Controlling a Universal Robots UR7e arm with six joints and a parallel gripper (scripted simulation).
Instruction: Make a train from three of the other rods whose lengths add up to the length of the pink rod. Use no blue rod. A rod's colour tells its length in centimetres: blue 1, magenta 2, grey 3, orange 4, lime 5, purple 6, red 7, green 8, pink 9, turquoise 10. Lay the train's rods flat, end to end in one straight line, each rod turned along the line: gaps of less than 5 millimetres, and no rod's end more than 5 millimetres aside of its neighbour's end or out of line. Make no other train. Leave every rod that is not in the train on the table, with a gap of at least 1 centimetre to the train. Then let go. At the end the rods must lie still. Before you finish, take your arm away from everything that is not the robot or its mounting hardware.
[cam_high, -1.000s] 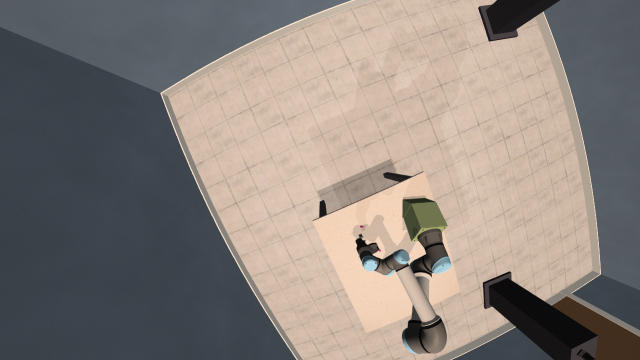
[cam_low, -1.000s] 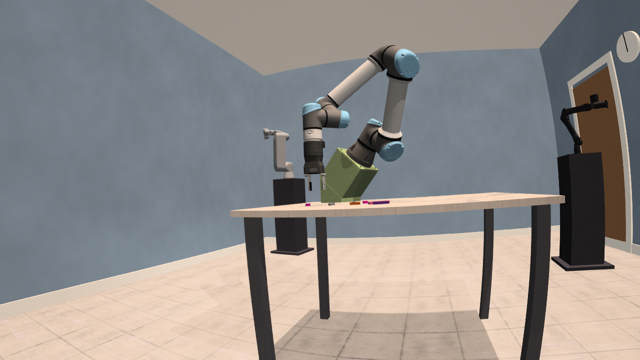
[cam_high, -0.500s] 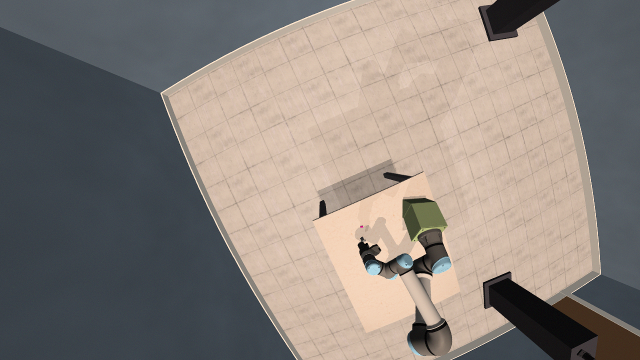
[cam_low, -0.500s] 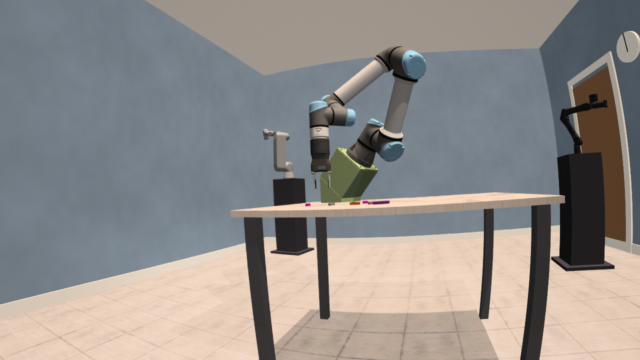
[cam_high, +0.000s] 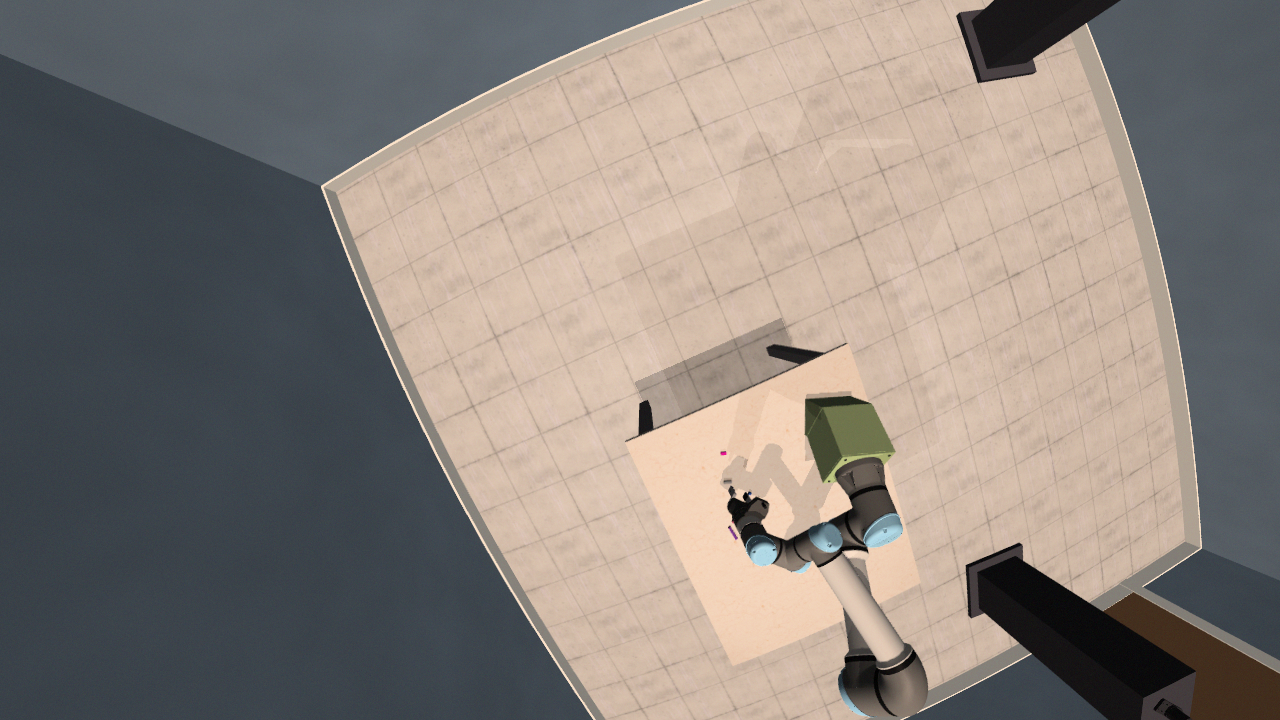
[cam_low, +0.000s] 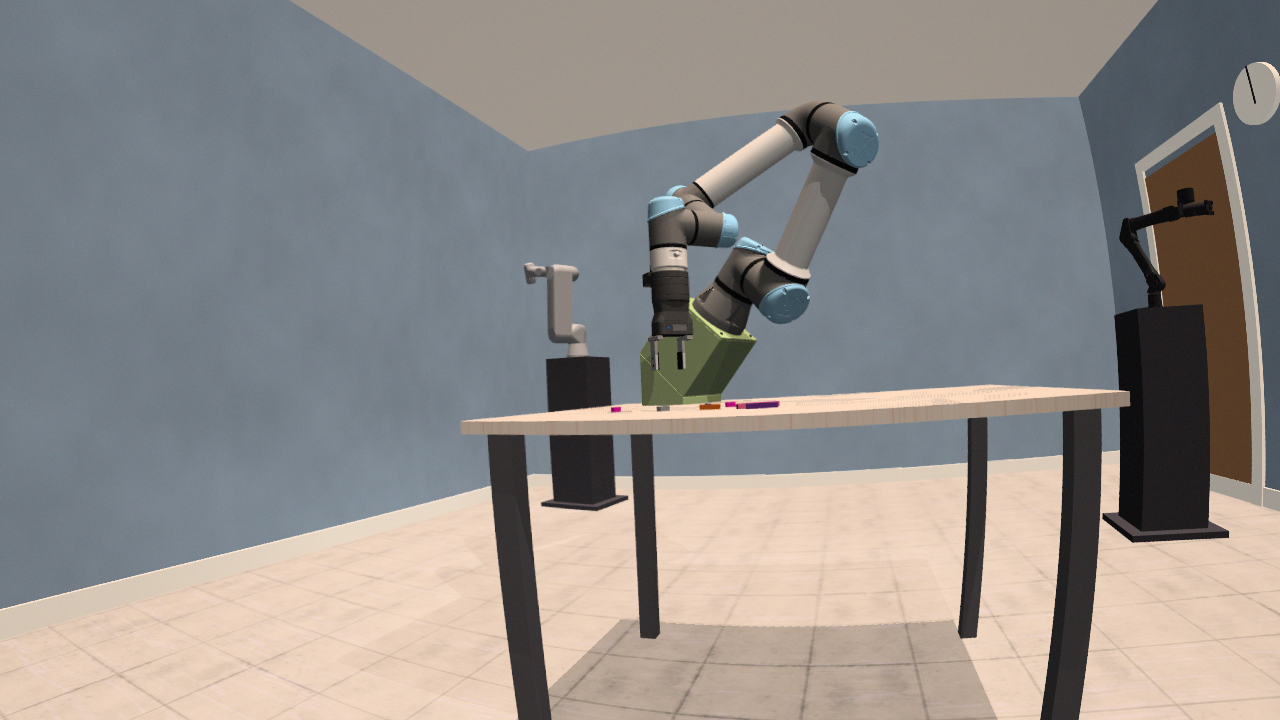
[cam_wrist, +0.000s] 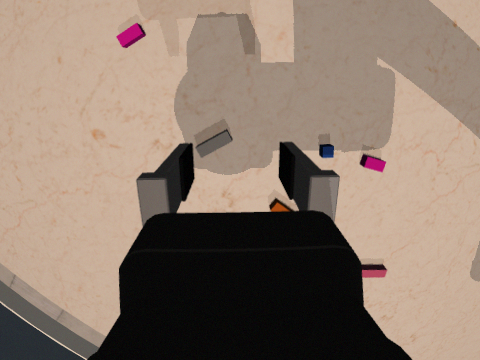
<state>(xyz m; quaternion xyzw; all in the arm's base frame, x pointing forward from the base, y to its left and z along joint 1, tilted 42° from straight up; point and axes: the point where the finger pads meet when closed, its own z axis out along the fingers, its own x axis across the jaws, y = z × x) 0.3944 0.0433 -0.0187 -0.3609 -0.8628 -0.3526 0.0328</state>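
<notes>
Right now the small blue rod is 50 mm behind my hand, 60 mm to the left of it and 90 mm below it. Also, from my hand: orange rod 10 mm ahead, 90 mm to the left, 90 mm below; then grey rod 20 mm ahead, 10 mm to the right, 90 mm below; then pink rod 180 mm to the left, 90 mm below.
</notes>
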